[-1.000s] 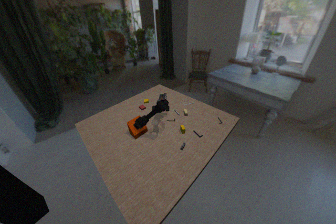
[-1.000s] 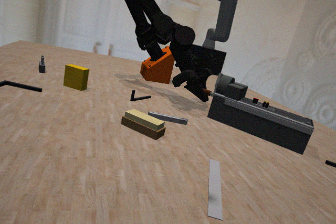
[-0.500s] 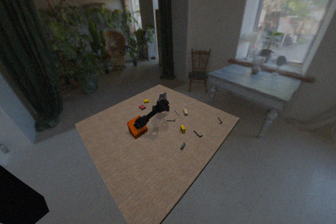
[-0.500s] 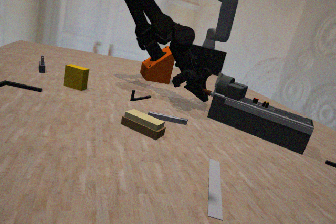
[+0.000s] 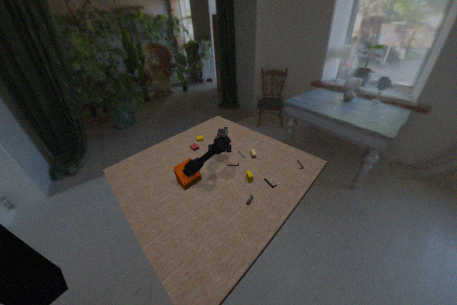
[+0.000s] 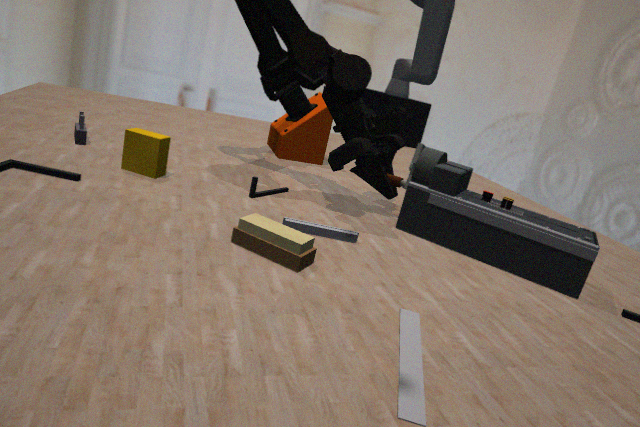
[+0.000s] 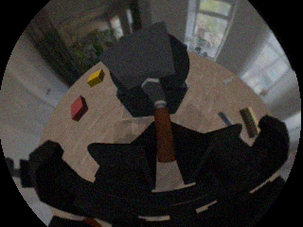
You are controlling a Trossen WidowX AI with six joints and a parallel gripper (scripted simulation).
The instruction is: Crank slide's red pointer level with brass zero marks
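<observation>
Now: the brown crank handle 30 mm above my gripper tip, 20 mm behind it and 10 mm to the right of it. Also, from my gripper tip: red pointer (110 mm ahead, 80 mm to the left, 50 mm above); red block (250 mm to the left, 80 mm behind, 20 mm below); grey bar (160 mm to the right, 80 mm ahead, 30 mm below).
</observation>
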